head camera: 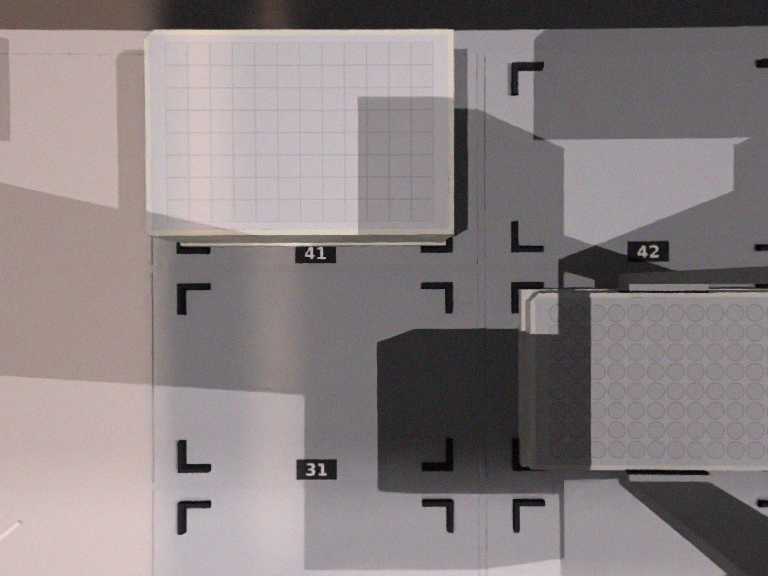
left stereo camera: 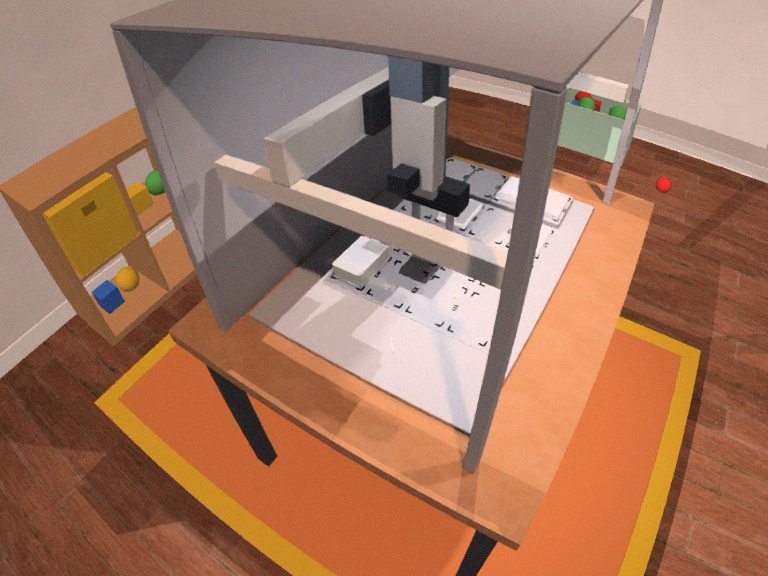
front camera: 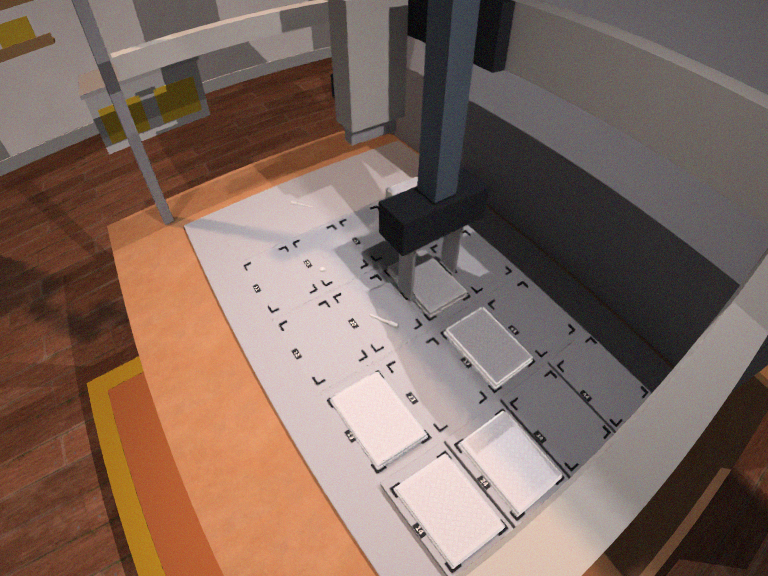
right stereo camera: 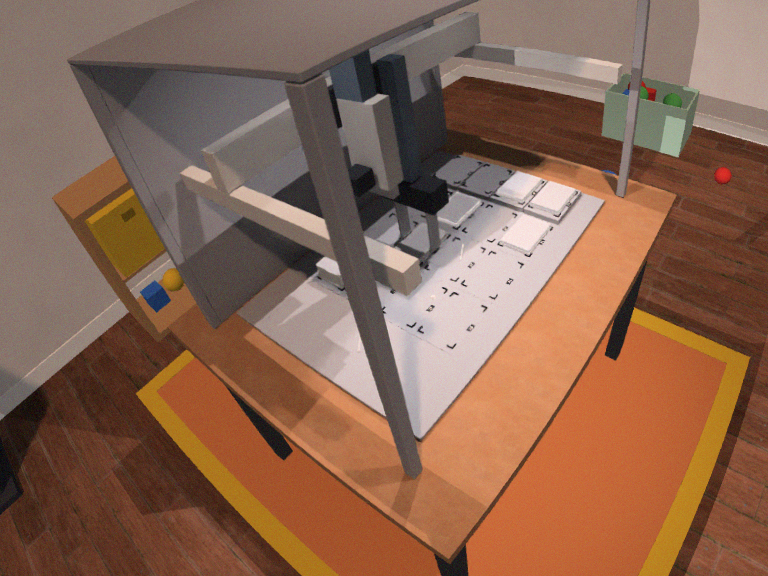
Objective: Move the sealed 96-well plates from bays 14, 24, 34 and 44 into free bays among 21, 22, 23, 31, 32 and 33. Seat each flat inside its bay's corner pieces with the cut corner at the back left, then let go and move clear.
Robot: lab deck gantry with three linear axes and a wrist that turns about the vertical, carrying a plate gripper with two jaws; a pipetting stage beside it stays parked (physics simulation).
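Seen in the pictures: gripper, fingertip midpoint: (head camera: 656, 378) (front camera: 426, 281) (right stereo camera: 420, 242); robot's base, origin of the base link: (left stereo camera: 483, 345) (front camera: 245, 266) (right stereo camera: 452, 347).
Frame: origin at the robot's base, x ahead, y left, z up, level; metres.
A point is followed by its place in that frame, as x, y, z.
My gripper (front camera: 431, 283) {0.228, 0.257, 0.007} (head camera: 667, 379) {0.228, 0.257, 0.007} (right stereo camera: 419, 242) {0.228, 0.257, 0.007} is shut on a sealed plate (front camera: 439, 290) {0.261, 0.258, 0.014} (head camera: 732, 403) {0.258, 0.247, 0.014} at bay 32, both jaws against its long sides. The plate lies level, at or very near the deck; any small gap under it cannot be told. Its cut corner is at the back left in the head view. A sealed plate (front camera: 488, 345) {0.394, 0.253, 0.014} (right stereo camera: 457, 208) {0.388, 0.251, 0.014} sits in bay 33. Sealed plates stand in bay 14 (front camera: 449, 508) {0.557, 0.042, 0.029} (right stereo camera: 552, 197) {0.545, 0.041, 0.029} and bay 24 (front camera: 511, 465) {0.562, 0.143, 0.029} (right stereo camera: 519, 186) {0.547, 0.145, 0.029}. Bays 34 and 44 hold no plate. In the left stereo view the jaw tips are hidden.
Another plate (front camera: 378, 418) {0.396, 0.042, 0.014} (right stereo camera: 525, 233) {0.385, 0.041, 0.014} sits in bay 13. A tall white box (head camera: 279, 136) {0.056, 0.362, 0.042} (left stereo camera: 359, 257) {0.055, 0.361, 0.042} stands in bay 41. A thin white stick (front camera: 383, 320) {0.253, 0.147, 0.004} lies near bay 22. The parked pipetting stage (front camera: 369, 68) (left stereo camera: 416, 142) hangs beside the gripper.
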